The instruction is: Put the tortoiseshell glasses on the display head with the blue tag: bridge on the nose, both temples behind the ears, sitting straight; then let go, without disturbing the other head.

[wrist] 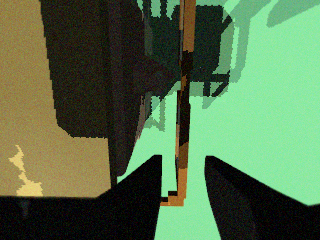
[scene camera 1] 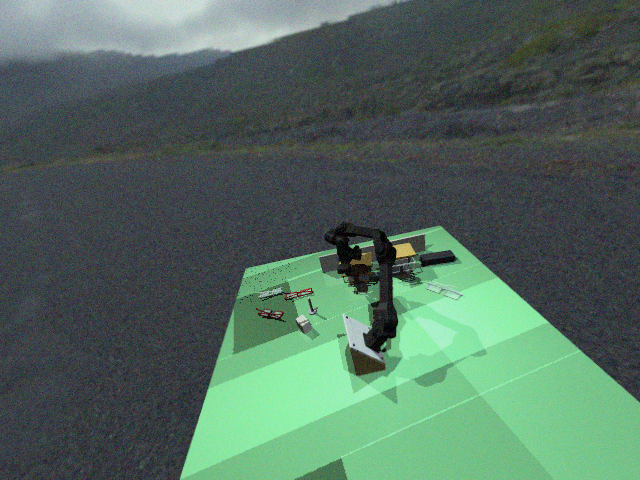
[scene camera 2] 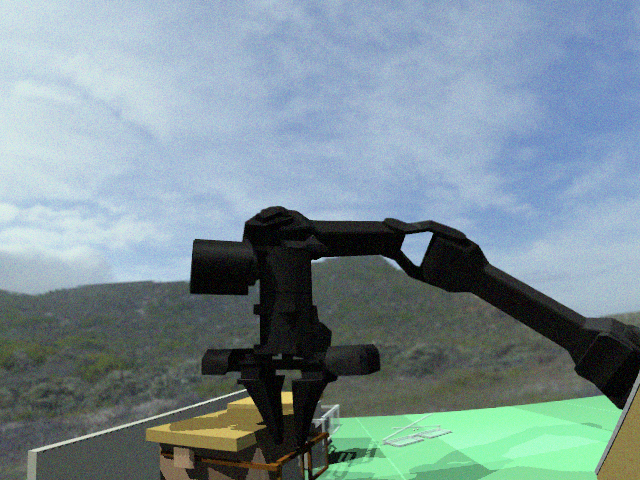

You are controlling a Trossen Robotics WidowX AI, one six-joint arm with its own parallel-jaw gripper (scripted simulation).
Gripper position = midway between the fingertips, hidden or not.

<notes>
I see my gripper (scene camera 2: 290,445) and a display head (wrist: 80,80).
My gripper is seen too in the wrist view (wrist: 183,163).
</notes>
